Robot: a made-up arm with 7 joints.
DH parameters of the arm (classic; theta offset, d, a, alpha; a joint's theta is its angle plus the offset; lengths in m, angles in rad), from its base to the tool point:
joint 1: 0 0.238 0 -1.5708
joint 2: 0 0 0 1.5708
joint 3: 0 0.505 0.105 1.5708
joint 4: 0 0 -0.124 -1.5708
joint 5: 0 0.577 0 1.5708
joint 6: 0 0 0.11 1.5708
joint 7: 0 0 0 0
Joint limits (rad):
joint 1: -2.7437..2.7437
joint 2: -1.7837..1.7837
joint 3: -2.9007..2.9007
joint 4: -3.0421..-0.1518
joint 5: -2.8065..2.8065
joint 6: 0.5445..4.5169
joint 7: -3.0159..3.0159
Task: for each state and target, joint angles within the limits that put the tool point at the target. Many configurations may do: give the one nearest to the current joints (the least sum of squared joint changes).
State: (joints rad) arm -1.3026 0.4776 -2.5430 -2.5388 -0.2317 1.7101 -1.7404
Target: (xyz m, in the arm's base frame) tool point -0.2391 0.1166 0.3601
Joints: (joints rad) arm -0.9556 1.1300 -2.5543 -3.0421 -0.1936 1.0896 -1.7404
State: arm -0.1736 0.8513 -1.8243 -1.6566 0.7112 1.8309 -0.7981
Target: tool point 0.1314 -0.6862 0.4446
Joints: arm 0.1287 0.9328 -1.7517 -2.2916 0.7252 1.7508 -0.7981
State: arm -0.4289 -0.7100 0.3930 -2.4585 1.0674 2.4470 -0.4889
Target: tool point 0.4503 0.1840 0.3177
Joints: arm -0.1934 -0.3249 0.7117 -2.7841 1.0626 2.3270 -0.4889
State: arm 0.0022 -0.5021 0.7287 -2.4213 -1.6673 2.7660 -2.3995
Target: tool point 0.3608 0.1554 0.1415
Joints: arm -0.2639 0.0584 0.4322 -2.8649 -1.7099 2.5534 -2.3995
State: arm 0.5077 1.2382 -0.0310 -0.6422 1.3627 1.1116 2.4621
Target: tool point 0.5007 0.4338 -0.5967
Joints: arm 0.6046 1.7210 0.0235 -1.3211 1.2984 1.0230 2.4621
